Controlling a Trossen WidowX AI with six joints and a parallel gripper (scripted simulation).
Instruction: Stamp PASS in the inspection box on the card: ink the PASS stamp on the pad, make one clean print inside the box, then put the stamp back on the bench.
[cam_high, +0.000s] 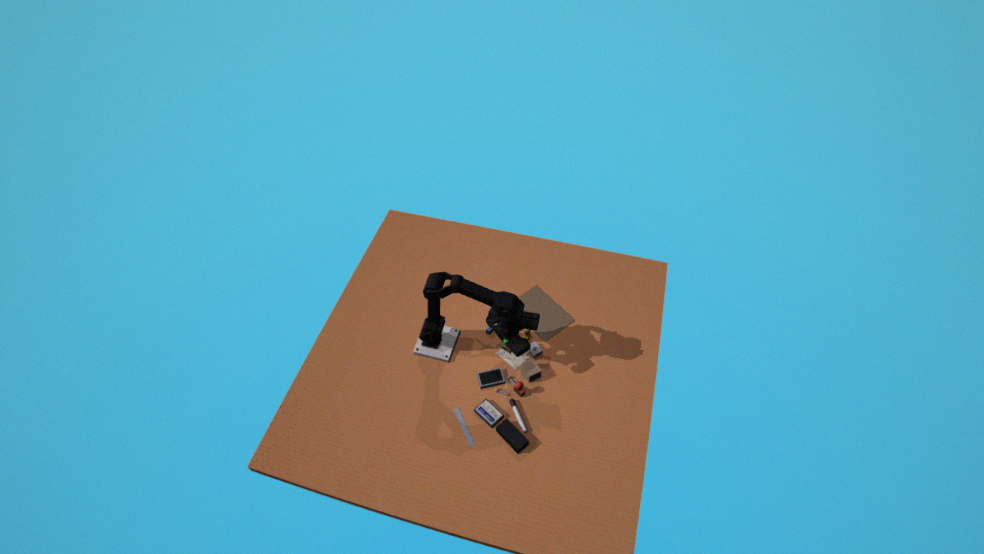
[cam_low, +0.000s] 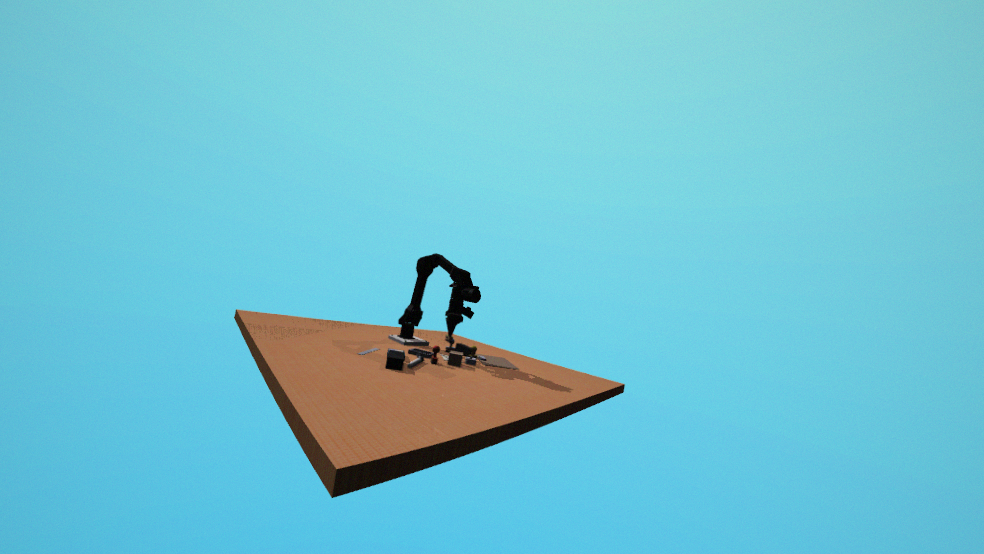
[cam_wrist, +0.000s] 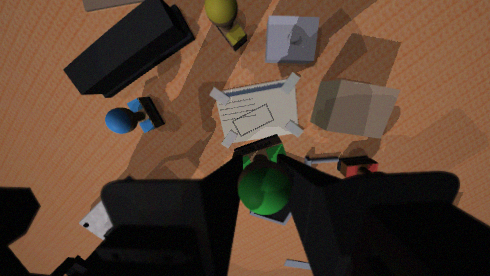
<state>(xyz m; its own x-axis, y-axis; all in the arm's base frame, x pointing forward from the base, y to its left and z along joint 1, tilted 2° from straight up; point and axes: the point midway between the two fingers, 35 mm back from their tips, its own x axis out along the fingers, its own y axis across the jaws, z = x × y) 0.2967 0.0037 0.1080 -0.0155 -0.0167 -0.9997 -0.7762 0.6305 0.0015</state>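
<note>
My gripper tip is now 9 cm above the card, 2 cm to the right of it and 2 cm short of it. Round my gripper tip: cardboard box: 10 cm ahead, 7 cm below, 4 cm to the right; grey block: 9 cm ahead, 7 cm below, 5 cm to the left; green-knobbed stamp: right at my gripper tip.
</note>
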